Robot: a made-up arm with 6 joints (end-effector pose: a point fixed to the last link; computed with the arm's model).
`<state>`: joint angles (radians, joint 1 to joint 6).
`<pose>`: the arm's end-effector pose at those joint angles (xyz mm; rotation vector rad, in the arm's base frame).
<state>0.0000 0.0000 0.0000 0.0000 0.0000 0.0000</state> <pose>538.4 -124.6 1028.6 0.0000 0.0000 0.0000</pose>
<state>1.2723 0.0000 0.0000 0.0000 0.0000 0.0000</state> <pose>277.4 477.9 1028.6 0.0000 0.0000 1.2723</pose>
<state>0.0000 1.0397 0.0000 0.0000 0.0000 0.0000</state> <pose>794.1 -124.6 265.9 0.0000 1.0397 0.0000</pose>
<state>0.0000 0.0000 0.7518 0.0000 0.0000 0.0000</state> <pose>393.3 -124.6 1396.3 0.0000 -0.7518 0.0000</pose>
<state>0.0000 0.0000 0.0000 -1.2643 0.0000 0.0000</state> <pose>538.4 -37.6 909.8 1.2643 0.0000 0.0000</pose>
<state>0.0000 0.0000 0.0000 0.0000 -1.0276 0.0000</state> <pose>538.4 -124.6 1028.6 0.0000 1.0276 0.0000</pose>
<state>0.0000 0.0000 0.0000 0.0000 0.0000 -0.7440</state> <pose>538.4 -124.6 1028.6 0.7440 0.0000 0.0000</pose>
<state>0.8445 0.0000 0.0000 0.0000 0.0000 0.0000</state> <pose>450.7 319.8 1028.6 0.0000 0.0000 0.8445</pose>
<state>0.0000 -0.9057 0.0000 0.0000 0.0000 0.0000</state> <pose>-143.5 -124.6 1220.7 0.0000 -0.9057 0.0000</pose>
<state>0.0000 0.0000 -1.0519 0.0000 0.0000 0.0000</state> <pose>267.0 -124.6 561.1 0.0000 1.0519 0.0000</pose>
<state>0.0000 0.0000 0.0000 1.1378 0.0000 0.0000</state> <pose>538.4 -52.3 1141.7 -1.1378 0.0000 0.0000</pose>
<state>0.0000 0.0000 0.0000 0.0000 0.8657 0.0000</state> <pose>538.4 -124.6 1028.6 0.0000 -0.8657 0.0000</pose>
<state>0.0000 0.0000 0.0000 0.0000 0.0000 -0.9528</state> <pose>538.4 -124.6 1028.6 0.9528 0.0000 0.0000</pose>
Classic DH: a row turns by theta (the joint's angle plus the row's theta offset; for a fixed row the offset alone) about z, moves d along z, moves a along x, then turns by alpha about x. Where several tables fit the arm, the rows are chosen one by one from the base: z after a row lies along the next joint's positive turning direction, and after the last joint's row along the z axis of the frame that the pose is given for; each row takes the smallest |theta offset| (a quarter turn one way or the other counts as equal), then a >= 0, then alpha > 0; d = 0 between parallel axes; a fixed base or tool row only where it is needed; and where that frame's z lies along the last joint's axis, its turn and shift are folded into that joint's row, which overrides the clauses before.
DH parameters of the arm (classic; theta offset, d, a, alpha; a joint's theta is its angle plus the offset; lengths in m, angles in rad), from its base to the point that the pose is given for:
joint 1: 0 0.4239 0 -1.5708
joint 2: -1.5708 0 0.6047 3.1416
joint 3: 0 0 0 -1.5708
joint 4: 0 -0.5384 0 1.5708
joint 5: 0 0.1246 0 -1.5708
joint 6: 1.5708 0 0 1.5708
tool (fixed): -1.5708 0 0 0

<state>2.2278 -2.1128 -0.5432 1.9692 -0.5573 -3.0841</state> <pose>347.9 -530.1 650.5 -2.6651 -0.3042 -1.4874</pose>
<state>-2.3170 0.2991 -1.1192 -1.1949 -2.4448 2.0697</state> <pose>-132.3 -75.7 452.0 0.7276 -0.8349 0.1550</pose>
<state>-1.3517 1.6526 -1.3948 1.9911 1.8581 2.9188</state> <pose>66.4 -64.5 210.6 -1.3103 -0.3299 -0.3288</pose>
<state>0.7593 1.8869 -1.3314 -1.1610 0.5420 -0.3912</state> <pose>68.0 -3.9 391.1 -0.9266 1.4812 -1.3344</pose>
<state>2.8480 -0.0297 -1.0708 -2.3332 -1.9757 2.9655</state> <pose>-193.7 -31.3 518.2 -1.0098 0.0214 -2.3154</pose>
